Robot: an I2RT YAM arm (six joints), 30 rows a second.
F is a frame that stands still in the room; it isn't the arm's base.
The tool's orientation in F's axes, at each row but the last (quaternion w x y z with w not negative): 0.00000 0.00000 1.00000 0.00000; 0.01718 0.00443 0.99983 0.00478; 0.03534 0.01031 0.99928 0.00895; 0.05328 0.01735 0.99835 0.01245; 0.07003 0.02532 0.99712 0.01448; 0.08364 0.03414 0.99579 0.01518; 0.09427 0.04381 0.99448 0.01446; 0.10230 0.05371 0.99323 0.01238; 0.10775 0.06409 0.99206 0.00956; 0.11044 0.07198 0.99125 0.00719; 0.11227 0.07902 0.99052 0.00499
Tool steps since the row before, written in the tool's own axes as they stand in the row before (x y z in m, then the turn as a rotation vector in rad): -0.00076 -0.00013 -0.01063 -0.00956 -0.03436 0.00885; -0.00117 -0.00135 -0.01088 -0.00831 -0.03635 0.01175; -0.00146 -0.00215 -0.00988 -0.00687 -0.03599 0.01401; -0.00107 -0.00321 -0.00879 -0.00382 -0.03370 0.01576; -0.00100 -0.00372 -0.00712 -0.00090 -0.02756 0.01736; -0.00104 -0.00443 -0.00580 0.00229 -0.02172 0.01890; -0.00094 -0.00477 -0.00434 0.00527 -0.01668 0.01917; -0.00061 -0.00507 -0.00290 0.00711 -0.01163 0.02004; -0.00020 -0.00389 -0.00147 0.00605 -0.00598 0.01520; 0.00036 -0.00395 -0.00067 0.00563 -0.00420 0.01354; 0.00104 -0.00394 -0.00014 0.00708 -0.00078 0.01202
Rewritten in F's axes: 0.00076 -0.00013 0.01063 0.00956 -0.03436 -0.00885; 0.00078 -0.00146 0.01090 0.00839 -0.03631 -0.01181; 0.00071 -0.00235 0.00992 0.00712 -0.03588 -0.01416; 0.00002 -0.00345 0.00877 0.00436 -0.03344 -0.01616; -0.00019 -0.00395 0.00707 0.00199 -0.02712 -0.01795; -0.00024 -0.00463 0.00573 -0.00051 -0.02103 -0.01979; -0.00030 -0.00492 0.00426 -0.00295 -0.01574 -0.02042; -0.00053 -0.00515 0.00278 -0.00403 -0.01051 -0.02146; -0.00061 -0.00389 0.00135 -0.00334 -0.00507 -0.01633; -0.00105 -0.00386 0.00046 -0.00305 -0.00337 -0.01456; -0.00164 -0.00373 -0.00020 -0.00425 0.00025 -0.01331
